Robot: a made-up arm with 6 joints. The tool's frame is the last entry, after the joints.
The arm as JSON. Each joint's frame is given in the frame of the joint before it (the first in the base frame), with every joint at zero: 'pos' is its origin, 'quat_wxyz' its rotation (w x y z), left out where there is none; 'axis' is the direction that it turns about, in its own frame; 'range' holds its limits. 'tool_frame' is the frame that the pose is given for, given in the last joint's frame.
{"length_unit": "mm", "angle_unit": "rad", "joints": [
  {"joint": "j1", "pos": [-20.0, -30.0, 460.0], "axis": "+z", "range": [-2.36, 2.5]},
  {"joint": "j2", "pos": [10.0, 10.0, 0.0], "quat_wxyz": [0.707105, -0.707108, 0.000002, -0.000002], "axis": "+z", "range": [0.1, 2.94]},
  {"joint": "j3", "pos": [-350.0, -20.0, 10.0], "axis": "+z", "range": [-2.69, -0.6]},
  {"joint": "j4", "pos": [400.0, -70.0, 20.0], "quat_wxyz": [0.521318, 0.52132, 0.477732, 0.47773], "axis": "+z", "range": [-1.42, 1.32]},
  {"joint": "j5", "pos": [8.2, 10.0, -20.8], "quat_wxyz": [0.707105, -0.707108, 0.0, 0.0], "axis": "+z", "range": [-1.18, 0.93]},
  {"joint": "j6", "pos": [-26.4, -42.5, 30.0], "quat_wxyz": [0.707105, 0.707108, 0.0, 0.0], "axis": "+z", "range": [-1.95, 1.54]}
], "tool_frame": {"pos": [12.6, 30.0, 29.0], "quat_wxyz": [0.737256, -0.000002, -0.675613, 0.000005]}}
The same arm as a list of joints. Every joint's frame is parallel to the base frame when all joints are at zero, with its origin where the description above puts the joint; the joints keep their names.
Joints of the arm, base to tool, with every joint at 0 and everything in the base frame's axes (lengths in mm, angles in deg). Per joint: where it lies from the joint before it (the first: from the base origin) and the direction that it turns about. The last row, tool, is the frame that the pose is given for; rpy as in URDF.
j1: offset -20 -30 460 axis 0 0 1
j2: offset 10 10 0 axis 0 1 0
j3: offset -350 10 20 axis 0 1 0
j4: offset 400 20 70 axis 0.9962 0 0.0871
j5: offset -20 10 -10 axis 0 1 0
j6: offset 40 30 30 axis 0.9962 0 0.0871
tool: offset 30 30 -10 rpy 0 0 0
Joint limits (deg, base to tool): -135.22..143.24 5.73..168.45 -154.13..-34.38 -81.36..75.63 -67.61..53.29 -111.73..88.24

